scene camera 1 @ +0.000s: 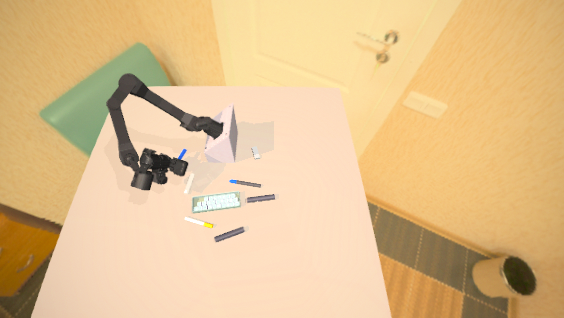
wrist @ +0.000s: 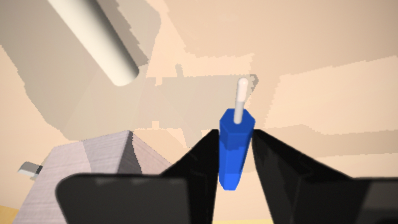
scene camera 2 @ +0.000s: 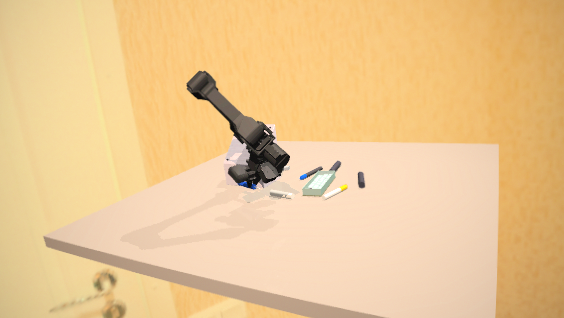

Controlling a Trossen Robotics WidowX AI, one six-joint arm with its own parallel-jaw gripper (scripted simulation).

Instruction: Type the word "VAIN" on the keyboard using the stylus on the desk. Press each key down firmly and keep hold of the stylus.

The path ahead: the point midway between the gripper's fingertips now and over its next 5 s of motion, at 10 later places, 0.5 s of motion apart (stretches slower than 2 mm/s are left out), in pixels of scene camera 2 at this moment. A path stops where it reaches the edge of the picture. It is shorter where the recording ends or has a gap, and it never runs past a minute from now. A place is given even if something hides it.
My gripper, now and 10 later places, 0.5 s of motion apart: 251,186; 252,189; 252,190; 251,188; 250,187; 252,192; 251,198; 252,199; 252,192; 249,185; 250,190
